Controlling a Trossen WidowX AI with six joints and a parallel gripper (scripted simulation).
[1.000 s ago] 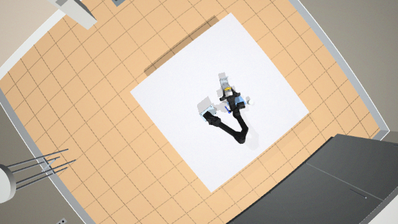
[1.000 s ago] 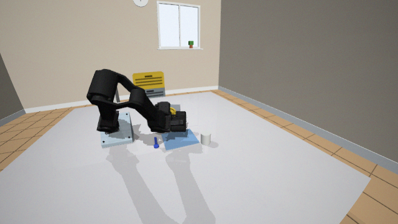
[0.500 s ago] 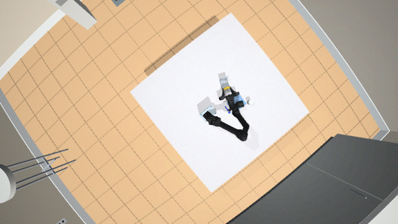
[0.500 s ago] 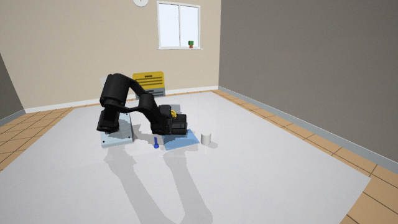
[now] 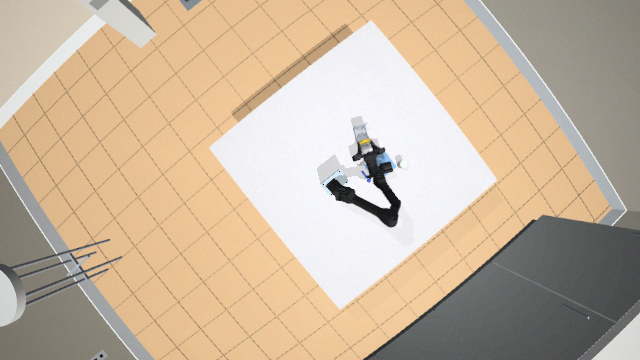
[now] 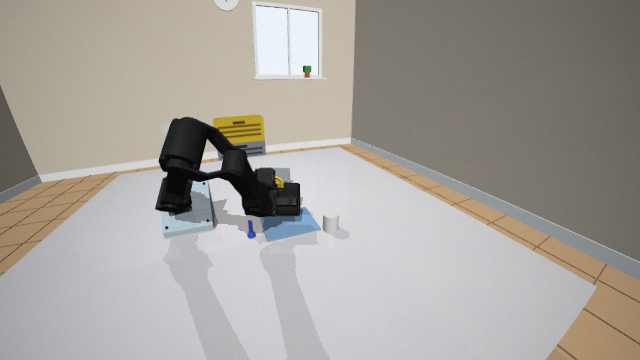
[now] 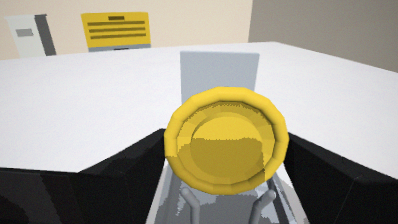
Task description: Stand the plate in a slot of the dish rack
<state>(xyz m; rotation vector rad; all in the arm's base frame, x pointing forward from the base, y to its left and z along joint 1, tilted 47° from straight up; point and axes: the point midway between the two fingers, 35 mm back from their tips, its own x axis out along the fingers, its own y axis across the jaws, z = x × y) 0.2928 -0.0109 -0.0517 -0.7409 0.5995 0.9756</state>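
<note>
Right now the yellow plate is 1 cm to the right of my gripper tip. From my gripper tip the other things lie so: blue spoon: 13 cm behind, 18 cm to the right, 5 cm below; blue mat: 2 cm behind, 18 cm to the right, 5 cm below; grey dish rack: 1 cm ahead, 2 cm to the left, 3 cm below.
</note>
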